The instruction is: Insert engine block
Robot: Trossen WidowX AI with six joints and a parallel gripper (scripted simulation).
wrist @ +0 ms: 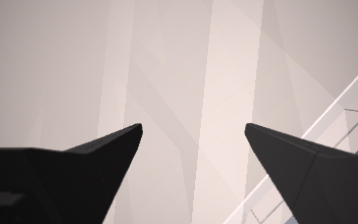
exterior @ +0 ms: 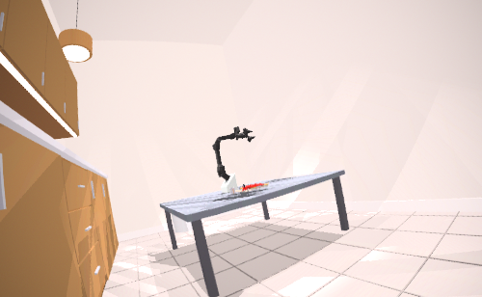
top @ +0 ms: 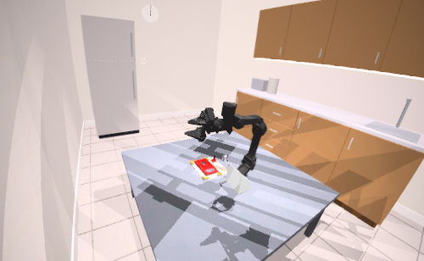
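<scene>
The engine block is 62 cm to the right of my gripper tip, 52 cm below it and 32 cm ahead of it. From my gripper tip the other things lie so: black stem (52 cm to the right, 51 cm below, 36 cm ahead).
</scene>
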